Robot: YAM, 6 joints.
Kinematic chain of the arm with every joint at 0, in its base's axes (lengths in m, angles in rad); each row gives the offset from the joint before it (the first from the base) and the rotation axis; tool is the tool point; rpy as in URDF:
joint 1: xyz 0 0 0.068 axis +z
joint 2: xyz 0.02 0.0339 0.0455 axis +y
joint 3: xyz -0.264 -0.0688 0 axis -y
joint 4: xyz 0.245 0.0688 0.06 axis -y
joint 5: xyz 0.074 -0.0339 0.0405 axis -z
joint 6: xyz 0.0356 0 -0.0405 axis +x
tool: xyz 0 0 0 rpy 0 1.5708 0
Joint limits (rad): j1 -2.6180..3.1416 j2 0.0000..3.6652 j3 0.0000..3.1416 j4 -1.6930..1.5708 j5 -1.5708..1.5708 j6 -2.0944..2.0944
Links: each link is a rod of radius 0.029 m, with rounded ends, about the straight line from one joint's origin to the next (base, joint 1, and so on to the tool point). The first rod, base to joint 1, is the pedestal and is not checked.
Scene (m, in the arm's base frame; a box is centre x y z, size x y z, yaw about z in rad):
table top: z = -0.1
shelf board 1: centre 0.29 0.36 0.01 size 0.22 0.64 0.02 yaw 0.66
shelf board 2: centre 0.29 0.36 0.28 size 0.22 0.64 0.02 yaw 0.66
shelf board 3: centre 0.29 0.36 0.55 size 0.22 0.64 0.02 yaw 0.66
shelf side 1: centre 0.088 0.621 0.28 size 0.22 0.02 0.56 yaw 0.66
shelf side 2: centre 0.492 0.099 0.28 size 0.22 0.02 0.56 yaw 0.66
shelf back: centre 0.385 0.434 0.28 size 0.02 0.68 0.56 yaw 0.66
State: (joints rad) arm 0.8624 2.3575 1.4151 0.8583 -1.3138 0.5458
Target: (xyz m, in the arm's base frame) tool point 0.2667 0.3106 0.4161
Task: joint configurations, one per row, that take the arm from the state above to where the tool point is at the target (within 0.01 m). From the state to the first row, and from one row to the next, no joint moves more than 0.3 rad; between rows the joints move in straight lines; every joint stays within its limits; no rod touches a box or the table.
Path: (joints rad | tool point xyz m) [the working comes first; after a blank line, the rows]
Joints at the target: 0.7766 1.8479 1.5929 0.9452 -1.3349 0.5458
Straight joint move there: touches shelf board 2.

1: 0.9060 2.2009 1.1813 0.8531 -1.3675 0.5458 | 0.2409 0.3639 0.1361
2: 0.9496 2.0443 0.9476 0.8479 -1.4211 0.5458 | 0.1940 0.3315 0.1383
3: 0.9931 1.8876 0.7138 0.8427 -1.4748 0.5458 | 0.1481 0.2920 0.1365
4: 1.0367 1.7310 0.4800 0.8374 -1.5284 0.5458 | 0.1044 0.2464 0.1301
5: 0.9497 1.4714 0.7292 0.9254 -1.5164 0.5458 | 0.1396 0.2562 0.2687
6: 0.8627 1.2117 0.9784 1.0134 -1.5045 0.5458 | 0.1250 0.2006 0.4161
7: 0.8340 1.4238 1.1832 0.9906 -1.4479 0.5458 | 0.1693 0.2392 0.4280
8: 0.8053 1.6359 1.3881 0.9679 -1.3914 0.5458 | 0.2171 0.2765 0.4280
9: 0.7766 1.8479 1.5929 0.9452 -1.3349 0.5458 | 0.2667 0.3106 0.4161

